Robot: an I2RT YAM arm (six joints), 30 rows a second.
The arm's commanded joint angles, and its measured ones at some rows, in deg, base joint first. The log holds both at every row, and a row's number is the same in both.
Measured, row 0:
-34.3, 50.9, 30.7, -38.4, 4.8, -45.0
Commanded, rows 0 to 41:
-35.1, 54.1, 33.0, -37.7, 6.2, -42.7
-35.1, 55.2, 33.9, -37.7, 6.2, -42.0
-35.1, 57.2, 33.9, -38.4, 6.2, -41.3
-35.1, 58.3, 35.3, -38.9, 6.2, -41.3
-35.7, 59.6, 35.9, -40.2, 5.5, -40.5
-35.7, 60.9, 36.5, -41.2, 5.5, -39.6
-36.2, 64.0, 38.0, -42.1, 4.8, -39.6
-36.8, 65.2, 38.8, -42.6, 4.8, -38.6
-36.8, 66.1, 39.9, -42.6, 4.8, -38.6
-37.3, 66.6, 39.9, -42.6, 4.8, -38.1
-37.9, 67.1, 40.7, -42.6, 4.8, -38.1
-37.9, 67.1, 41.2, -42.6, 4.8, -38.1
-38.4, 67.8, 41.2, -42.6, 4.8, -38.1
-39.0, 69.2, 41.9, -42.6, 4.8, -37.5
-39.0, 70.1, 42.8, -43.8, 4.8, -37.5
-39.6, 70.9, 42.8, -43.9, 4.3, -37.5
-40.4, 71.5, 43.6, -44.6, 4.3, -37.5
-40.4, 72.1, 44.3, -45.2, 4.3, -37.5
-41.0, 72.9, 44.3, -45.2, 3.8, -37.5
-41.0, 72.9, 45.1, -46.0, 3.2, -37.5
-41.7, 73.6, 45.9, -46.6, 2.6, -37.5
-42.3, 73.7, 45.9, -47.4, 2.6, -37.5
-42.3, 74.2, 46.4, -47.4, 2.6, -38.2
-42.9, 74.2, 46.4, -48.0, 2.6, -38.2
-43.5, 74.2, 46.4, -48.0, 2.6, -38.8
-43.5, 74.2, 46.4, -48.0, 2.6, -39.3
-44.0, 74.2, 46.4, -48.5, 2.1, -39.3
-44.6, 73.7, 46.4, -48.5, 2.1, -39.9
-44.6, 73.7, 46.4, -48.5, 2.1, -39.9
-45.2, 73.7, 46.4, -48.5, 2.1, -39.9
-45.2, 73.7, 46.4, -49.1, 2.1, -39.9
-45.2, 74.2, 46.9, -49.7, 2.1, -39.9
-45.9, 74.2, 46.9, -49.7, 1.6, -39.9
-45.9, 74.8, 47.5, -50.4, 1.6, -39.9
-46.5, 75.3, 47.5, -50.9, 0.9, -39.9
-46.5, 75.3, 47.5, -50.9, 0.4, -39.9
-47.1, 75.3, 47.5, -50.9, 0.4, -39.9
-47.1, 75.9, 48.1, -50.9, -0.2, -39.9
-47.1, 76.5, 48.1, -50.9, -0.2, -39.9
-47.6, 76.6, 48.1, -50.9, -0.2, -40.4
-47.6, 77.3, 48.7, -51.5, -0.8, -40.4
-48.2, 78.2, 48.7, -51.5, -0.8, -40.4
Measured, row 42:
-47.2, 77.3, 46.6, -50.7, 1.0, -39.9
